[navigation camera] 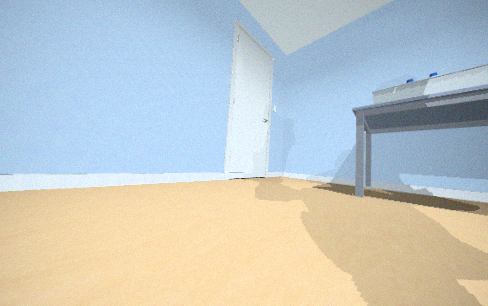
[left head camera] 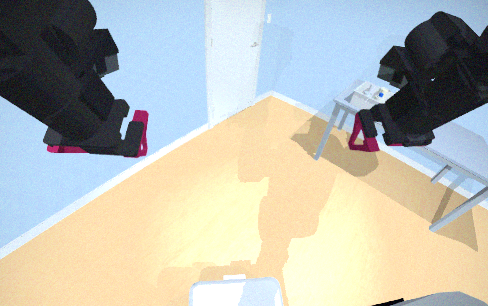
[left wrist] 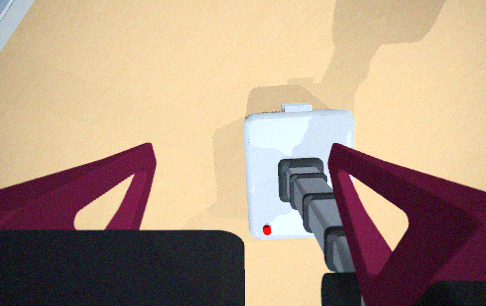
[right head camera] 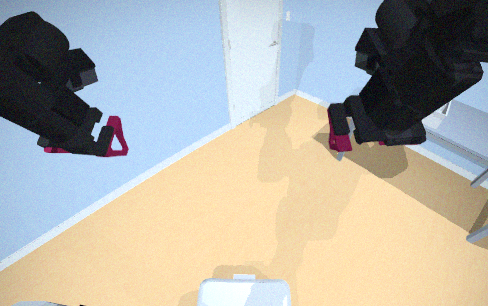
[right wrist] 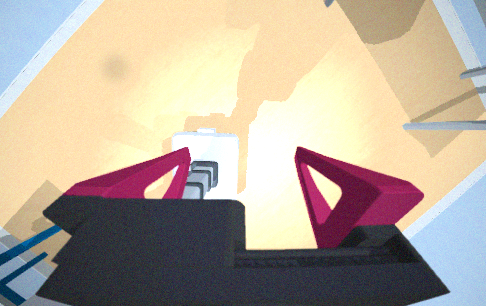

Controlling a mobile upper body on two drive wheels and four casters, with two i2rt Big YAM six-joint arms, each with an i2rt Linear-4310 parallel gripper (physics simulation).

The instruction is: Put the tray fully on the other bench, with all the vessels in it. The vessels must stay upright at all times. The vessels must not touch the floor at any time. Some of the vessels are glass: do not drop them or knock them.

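Frame: origin at the left arm's base, x left, y ahead, z down, level; millimetres.
Where they show: left gripper, between the fingertips: [left head camera: 119,150] [left wrist: 242,152] [right head camera: 106,150]; right gripper, between the fingertips: [left head camera: 369,144] [right head camera: 355,143] [right wrist: 242,152].
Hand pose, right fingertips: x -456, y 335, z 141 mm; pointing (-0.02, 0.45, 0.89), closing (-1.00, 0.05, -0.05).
Things, the pixels of their top centre, and the offset from my right fingertips. "*": a spot on its surface instead.
- tray, centre of its top: [left head camera: 388,97] [navigation camera: 419,91] dx -1169, dy +1062, dz +376 mm
- blue-capped vessel, a spot on its surface: [left head camera: 381,93] * dx -1016, dy +1009, dz +322 mm
The tray [left head camera: 358,99] [navigation camera: 460,83] is white and stands on a grey bench [left head camera: 457,146] [right head camera: 462,131] [navigation camera: 360,155] at the right. In the left head camera a blue-capped vessel [left head camera: 381,93] and small pale shapes show in it. Two blue tops show above its wall in the navigation camera; the vessels' lower parts are hidden. In the right head camera my right arm hides most of the tray. My left gripper [left head camera: 102,143] [right head camera: 85,145] [left wrist: 242,152] is open and empty, in the air, far from the tray. My right gripper [left head camera: 380,142] [right head camera: 362,139] [right wrist: 242,152] is open and empty, in front of the bench in the picture.
A white door [left head camera: 232,60] [right head camera: 252,60] [navigation camera: 250,105] stands near the room corner. My white base [left head camera: 235,295] [right head camera: 245,295] [left wrist: 275,130] shows below. A blue-barred frame [right wrist: 30,244] shows at the lower left of the right wrist view. Bench legs [left head camera: 326,132] reach the floor at the right.
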